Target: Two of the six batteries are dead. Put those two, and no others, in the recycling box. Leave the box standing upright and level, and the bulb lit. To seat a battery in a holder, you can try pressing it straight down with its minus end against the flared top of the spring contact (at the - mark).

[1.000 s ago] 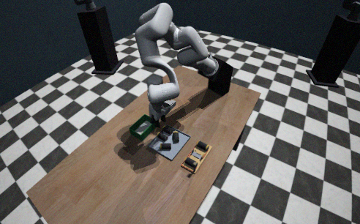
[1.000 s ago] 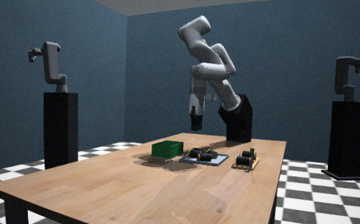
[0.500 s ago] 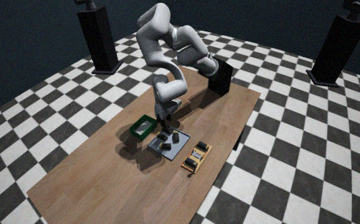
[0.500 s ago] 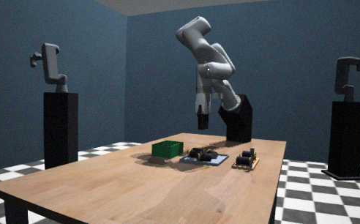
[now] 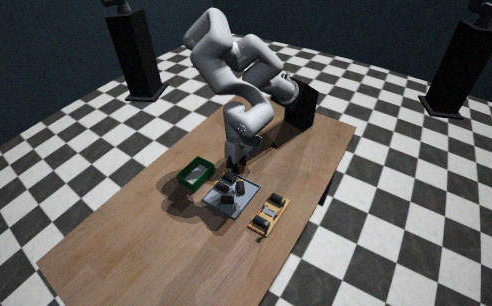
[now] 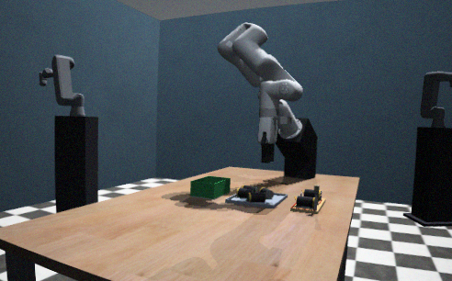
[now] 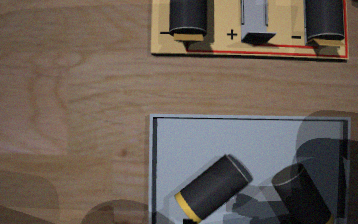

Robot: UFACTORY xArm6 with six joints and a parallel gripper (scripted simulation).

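The grey tray is 3 cm ahead of my hand, 3 cm to the right of it and 16 cm below it. The rest, counted from my hand: green recycling box: 4 cm behind, 22 cm to the right, 14 cm below.
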